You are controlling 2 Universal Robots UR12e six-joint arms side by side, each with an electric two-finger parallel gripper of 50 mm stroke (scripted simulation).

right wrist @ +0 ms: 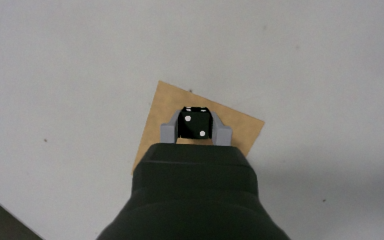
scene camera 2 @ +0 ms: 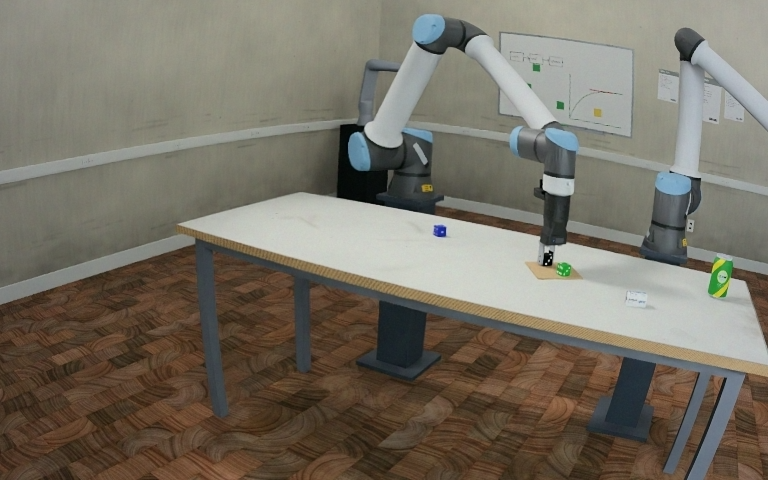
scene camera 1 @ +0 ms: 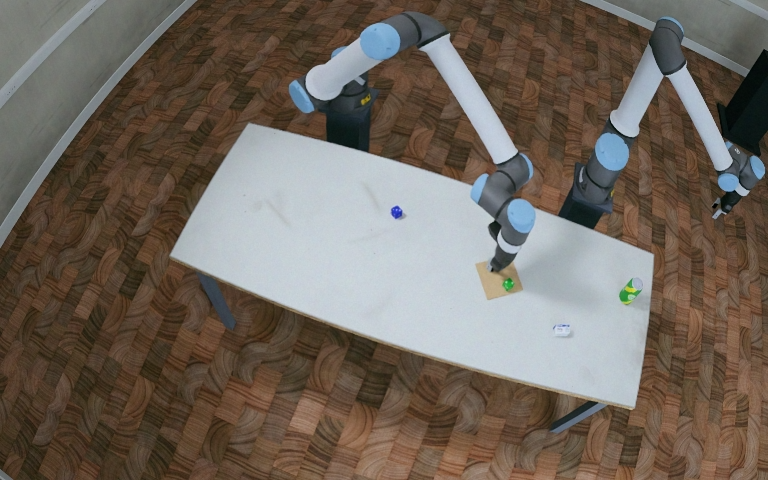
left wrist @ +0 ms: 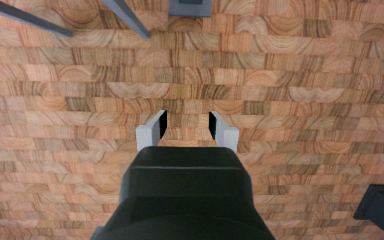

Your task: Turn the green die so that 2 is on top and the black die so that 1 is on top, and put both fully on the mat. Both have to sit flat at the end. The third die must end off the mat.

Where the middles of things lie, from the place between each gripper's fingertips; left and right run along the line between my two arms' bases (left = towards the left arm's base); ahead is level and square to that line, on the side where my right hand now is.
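Labels:
Black die (right wrist: pixel 195 121) is right at my right hand (scene camera 2: pixel 545 263). Tan mat (scene camera 1: pixel 492 282), counted from my right hand: 30 mm ahead, 40 mm to the left, 20 mm below.
Counted from my left hand, the tan mat is 92 cm to the right, 59 cm ahead and 18 cm below; the black die is 95 cm to the right, 57 cm ahead and 16 cm below.

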